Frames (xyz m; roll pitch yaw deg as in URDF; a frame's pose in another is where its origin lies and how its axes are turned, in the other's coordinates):
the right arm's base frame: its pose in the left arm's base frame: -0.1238 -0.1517 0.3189 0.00 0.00 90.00
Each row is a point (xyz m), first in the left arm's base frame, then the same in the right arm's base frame.
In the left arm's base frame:
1: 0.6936 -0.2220 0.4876
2: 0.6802 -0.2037 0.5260
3: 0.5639 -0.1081 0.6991
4: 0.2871 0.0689 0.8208
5: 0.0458 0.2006 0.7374
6: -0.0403 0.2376 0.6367
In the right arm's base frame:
1: -0.0703 -0.8174 0.1687
2: -0.0520 -0.8040 0.2071
3: 0.0436 -0.6877 0.3802
4: 0.2206 -0.4109 0.5019
5: 0.3523 -0.1696 0.4185
6: 0.3893 -0.0835 0.3178

